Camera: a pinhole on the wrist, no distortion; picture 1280 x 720 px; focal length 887.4 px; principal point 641.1 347.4 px. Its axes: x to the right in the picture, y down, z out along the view. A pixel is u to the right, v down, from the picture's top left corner.
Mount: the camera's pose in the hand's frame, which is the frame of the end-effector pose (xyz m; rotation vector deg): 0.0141 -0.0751 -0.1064 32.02 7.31 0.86
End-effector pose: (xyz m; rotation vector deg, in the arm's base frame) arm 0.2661 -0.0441 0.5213 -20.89 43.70 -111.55
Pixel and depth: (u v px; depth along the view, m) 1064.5 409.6 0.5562
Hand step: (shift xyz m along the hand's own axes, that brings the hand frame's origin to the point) 0.3476 -0.3226 0.3506
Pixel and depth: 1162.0 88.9 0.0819
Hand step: 0.0715 -0.1362 -0.0558
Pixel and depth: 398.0 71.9 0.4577
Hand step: -0.0561 -0.4433 0.2175
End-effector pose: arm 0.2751 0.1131 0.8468 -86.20 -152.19 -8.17
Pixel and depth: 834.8 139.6 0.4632
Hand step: 0.1700 -0.4066 0.2135
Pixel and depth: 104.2 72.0 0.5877
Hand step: -0.2690 -0.5573 0.3322
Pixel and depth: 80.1 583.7 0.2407
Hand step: -0.1055 -0.1552 0.1475
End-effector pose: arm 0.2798 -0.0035 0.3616 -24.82 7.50 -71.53
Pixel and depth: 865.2 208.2 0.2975
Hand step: 0.1248 -0.2680 0.1101
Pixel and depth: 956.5 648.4 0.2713
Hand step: 0.1455 -0.1355 0.1590
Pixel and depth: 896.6 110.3 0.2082
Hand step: 0.0984 -0.2292 0.0321
